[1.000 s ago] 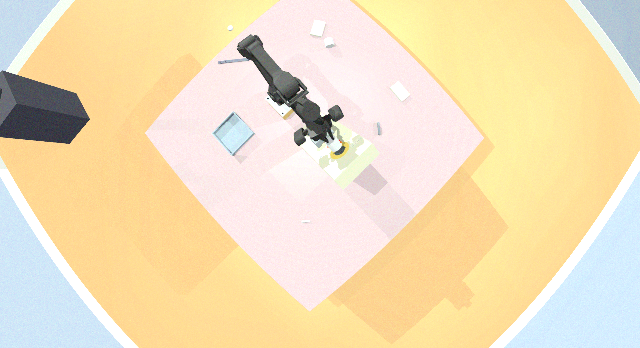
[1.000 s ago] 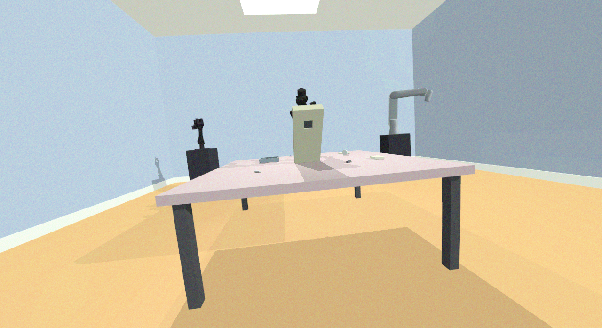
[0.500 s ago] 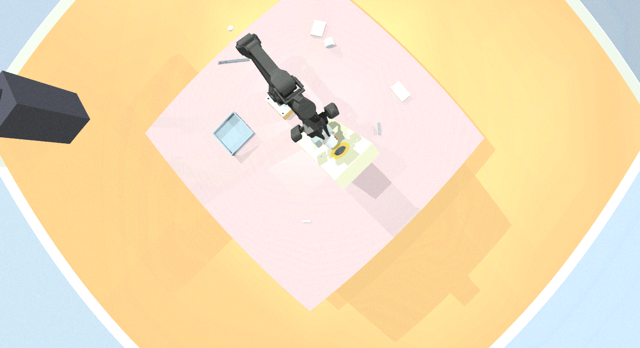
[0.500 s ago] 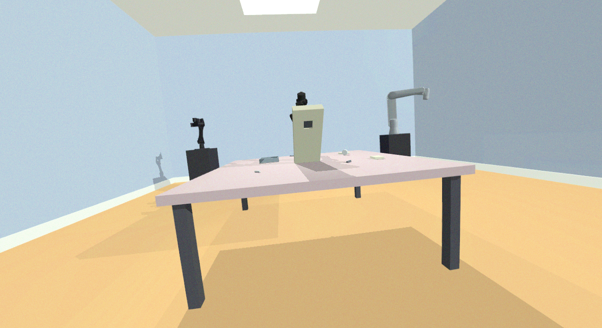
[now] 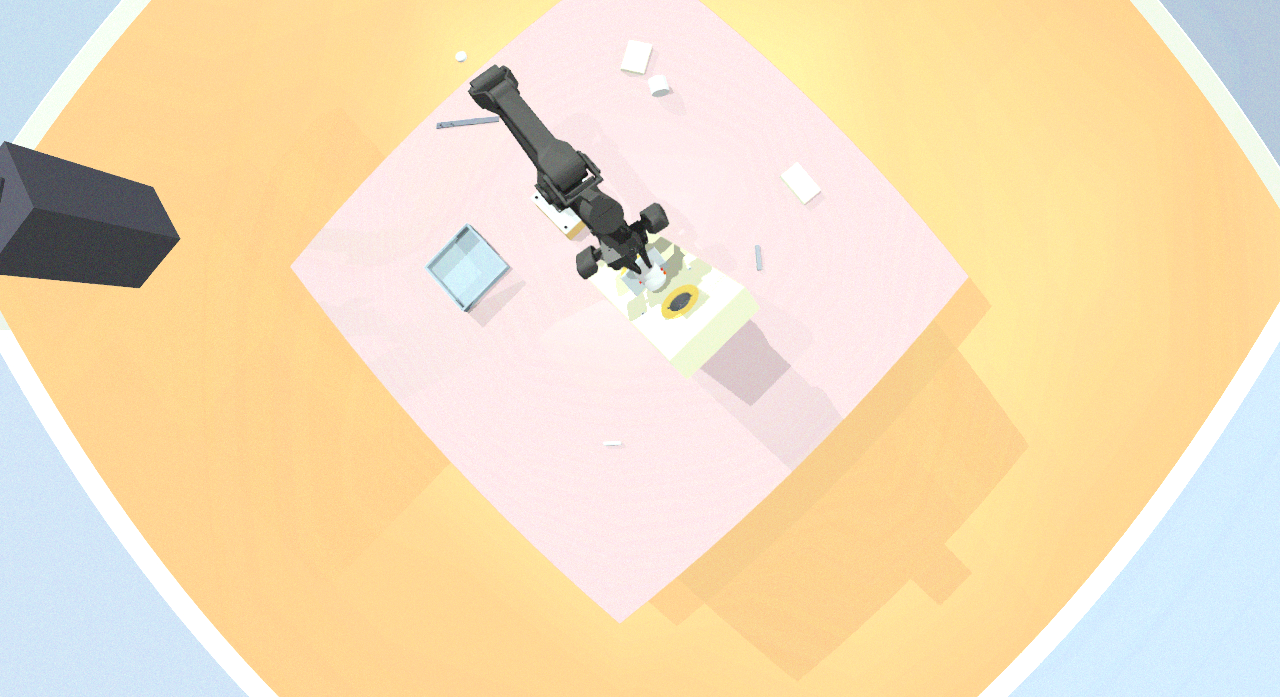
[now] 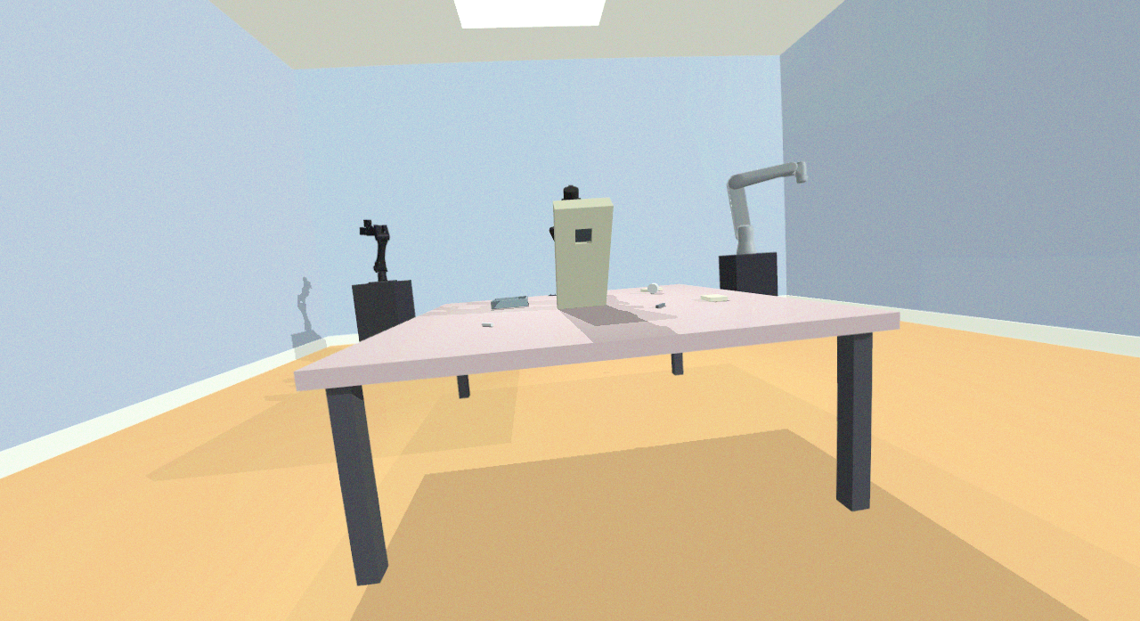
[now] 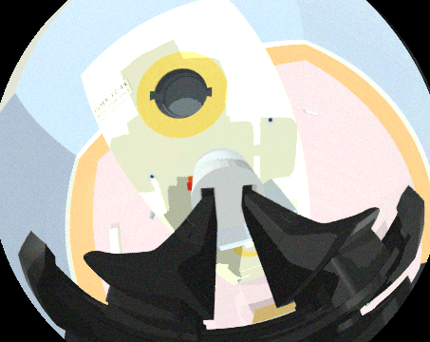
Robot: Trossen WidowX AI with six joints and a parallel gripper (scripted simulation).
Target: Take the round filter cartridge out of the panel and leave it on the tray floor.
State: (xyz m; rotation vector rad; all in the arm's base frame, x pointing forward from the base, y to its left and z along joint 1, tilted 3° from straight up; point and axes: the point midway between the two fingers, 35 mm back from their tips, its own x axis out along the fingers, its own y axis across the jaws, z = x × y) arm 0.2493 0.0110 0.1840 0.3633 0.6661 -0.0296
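My gripper tip is now 10 mm short of the round white filter cartridge and 10 mm above it. Also, from my gripper tip: light blue tray (310 mm behind, 300 mm to the right, 240 mm below).
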